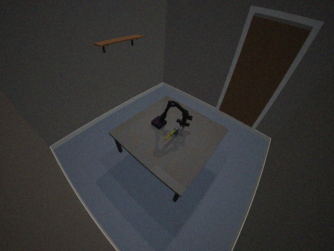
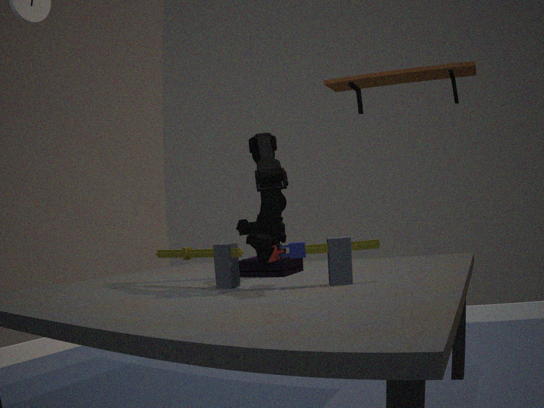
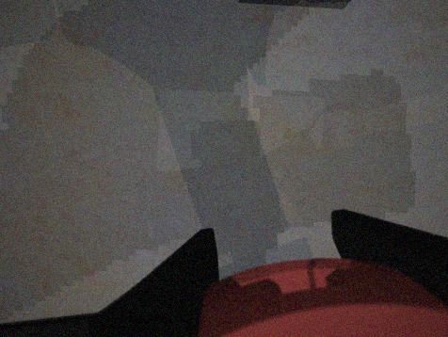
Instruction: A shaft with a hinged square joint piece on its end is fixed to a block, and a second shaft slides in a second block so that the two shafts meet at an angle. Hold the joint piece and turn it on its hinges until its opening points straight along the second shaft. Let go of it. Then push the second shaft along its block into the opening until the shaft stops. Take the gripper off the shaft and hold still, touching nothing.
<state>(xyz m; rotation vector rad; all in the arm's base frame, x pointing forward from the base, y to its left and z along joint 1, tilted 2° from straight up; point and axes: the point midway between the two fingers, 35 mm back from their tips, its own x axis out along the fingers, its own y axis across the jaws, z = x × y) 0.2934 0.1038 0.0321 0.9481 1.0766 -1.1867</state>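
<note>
Now: gripper tip 4 cm below the red joint piece and 2 cm to the right of it.
</note>
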